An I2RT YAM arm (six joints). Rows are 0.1 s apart.
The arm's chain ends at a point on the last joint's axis. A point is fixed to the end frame.
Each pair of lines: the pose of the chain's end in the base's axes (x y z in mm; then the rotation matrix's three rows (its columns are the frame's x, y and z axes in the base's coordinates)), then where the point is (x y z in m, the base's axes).
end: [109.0 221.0 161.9], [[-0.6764 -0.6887 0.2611], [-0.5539 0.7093 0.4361], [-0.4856 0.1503 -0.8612]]
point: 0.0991 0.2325 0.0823
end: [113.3 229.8 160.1], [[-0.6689 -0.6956 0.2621], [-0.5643 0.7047 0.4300], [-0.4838 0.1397 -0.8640]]
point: 0.1037 0.2404 0.0803
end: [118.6 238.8 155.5], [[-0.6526 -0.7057 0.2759], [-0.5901 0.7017 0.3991], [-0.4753 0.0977 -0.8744]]
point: 0.1106 0.2462 0.0752
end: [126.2 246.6 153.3], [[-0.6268 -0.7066 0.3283], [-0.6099 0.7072 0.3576], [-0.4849 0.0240 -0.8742]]
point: 0.1229 0.2503 0.0724
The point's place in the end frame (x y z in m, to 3 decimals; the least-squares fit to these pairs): 0.039 0.003 0.071
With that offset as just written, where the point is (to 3 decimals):
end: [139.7 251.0 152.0], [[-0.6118 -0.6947 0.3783], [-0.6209 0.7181 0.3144], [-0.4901 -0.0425 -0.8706]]
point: 0.141 0.251 0.071
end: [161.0 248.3 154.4], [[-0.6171 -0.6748 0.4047], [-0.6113 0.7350 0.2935], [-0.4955 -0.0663 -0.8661]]
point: 0.164 0.248 0.073
